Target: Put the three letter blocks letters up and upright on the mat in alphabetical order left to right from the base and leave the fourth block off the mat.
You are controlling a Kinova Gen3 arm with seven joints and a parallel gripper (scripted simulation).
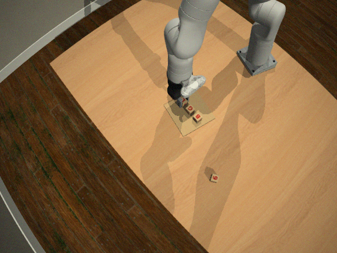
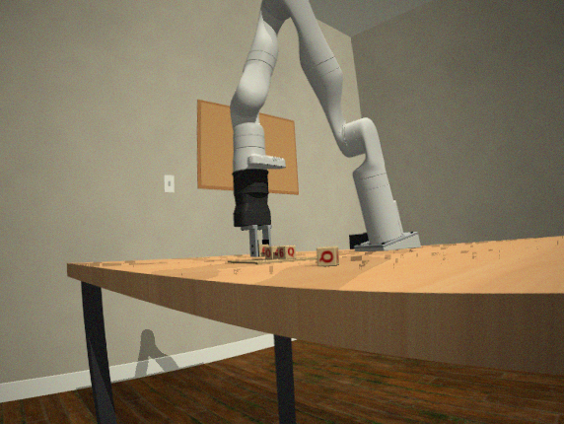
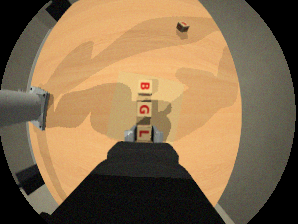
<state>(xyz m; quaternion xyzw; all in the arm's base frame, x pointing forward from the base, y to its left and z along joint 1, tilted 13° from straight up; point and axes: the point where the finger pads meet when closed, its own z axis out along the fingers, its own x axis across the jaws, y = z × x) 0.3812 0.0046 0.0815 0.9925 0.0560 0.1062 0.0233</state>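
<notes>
My hand is 4 cm to the right of the tan mat and 2 cm above it. The rest, counted from my hand: block marked B (8 cm to the left, 1 cm below, 1 cm behind).
</notes>
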